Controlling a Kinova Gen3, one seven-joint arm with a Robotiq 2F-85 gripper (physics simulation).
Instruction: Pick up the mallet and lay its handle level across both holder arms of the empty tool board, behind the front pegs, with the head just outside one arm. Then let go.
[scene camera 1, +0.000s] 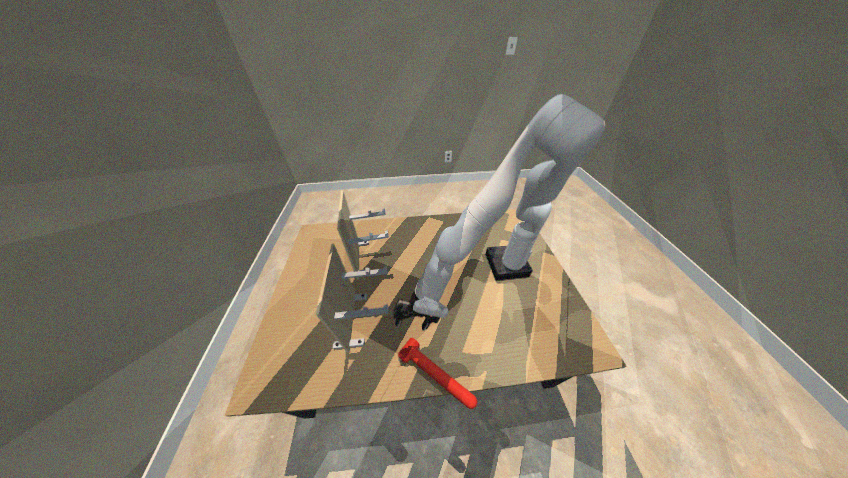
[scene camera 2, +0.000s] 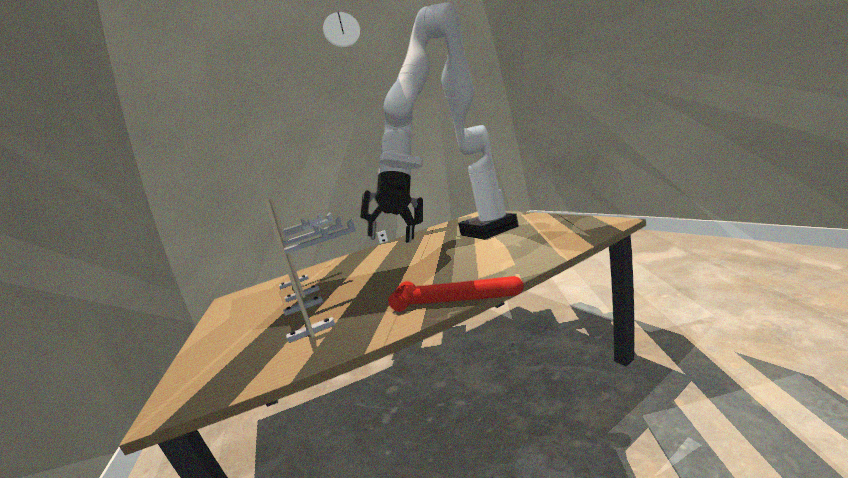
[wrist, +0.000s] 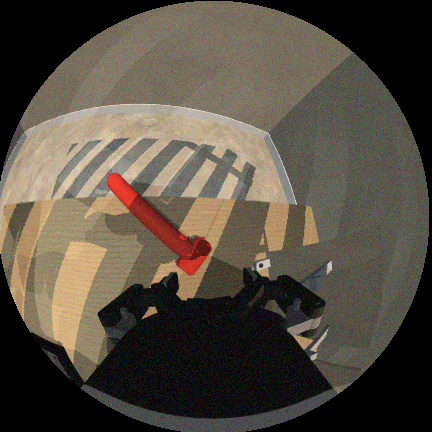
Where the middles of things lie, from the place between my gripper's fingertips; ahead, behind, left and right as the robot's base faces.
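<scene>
Relative to the red mallet (scene camera 2: 407, 293), my gripper is 60 mm past it, 110 mm to the right of it and 120 mm above it.
</scene>
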